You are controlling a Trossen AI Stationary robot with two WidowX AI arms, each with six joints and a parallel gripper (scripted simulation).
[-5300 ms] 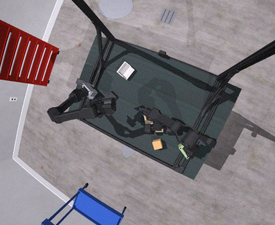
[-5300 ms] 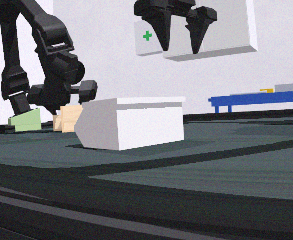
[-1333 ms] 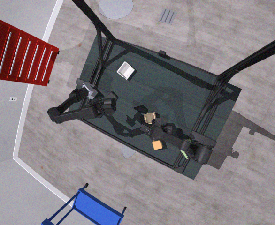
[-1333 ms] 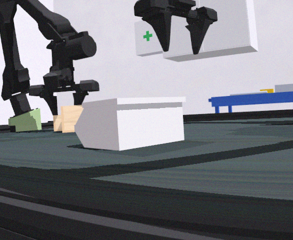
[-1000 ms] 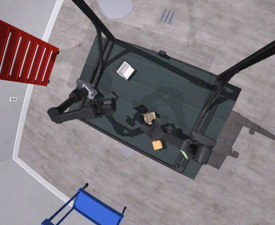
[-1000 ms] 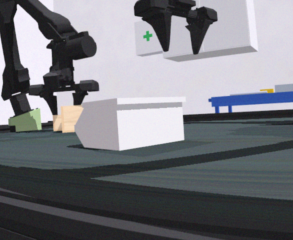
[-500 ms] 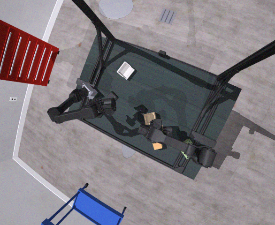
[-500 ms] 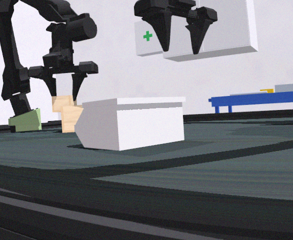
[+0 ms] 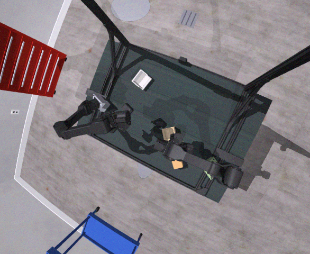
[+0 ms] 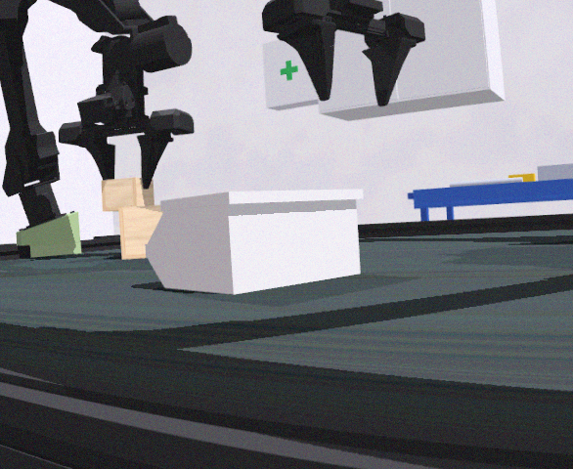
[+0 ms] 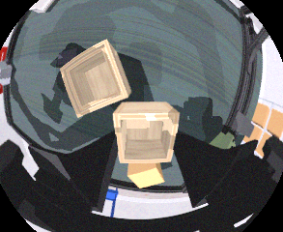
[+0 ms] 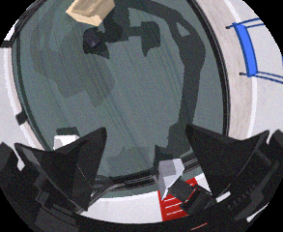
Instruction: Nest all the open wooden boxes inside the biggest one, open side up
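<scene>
Now: the dark purple block 17 cm to the right of my left hand, 11 cm below it and 5 cm behind it. Round my left hand: orange block 11 cm ahead, 9 cm below, 6 cm to the left; white bin 42 cm to the right, 26 cm behind, 10 cm below.
</scene>
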